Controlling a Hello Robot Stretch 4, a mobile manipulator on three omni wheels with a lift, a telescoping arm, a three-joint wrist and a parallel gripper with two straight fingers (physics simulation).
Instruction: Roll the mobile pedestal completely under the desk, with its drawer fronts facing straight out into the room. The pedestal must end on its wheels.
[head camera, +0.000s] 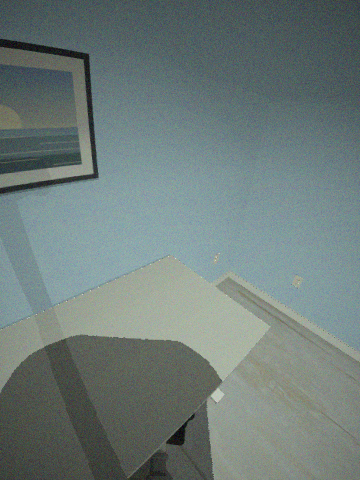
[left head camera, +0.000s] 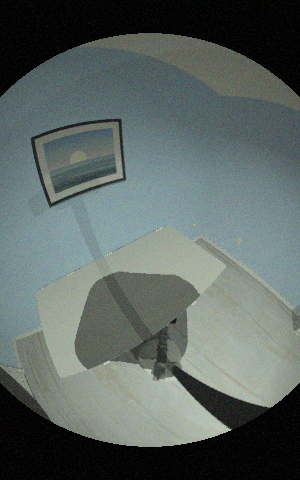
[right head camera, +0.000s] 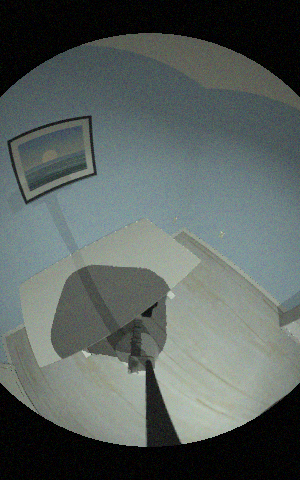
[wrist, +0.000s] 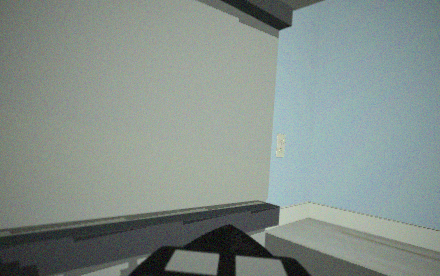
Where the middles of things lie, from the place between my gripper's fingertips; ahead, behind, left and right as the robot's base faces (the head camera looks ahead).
Right now the framed picture (head camera: 54, 128) is 22 cm ahead of my hand, 65 cm to the left of it and 121 cm above it.
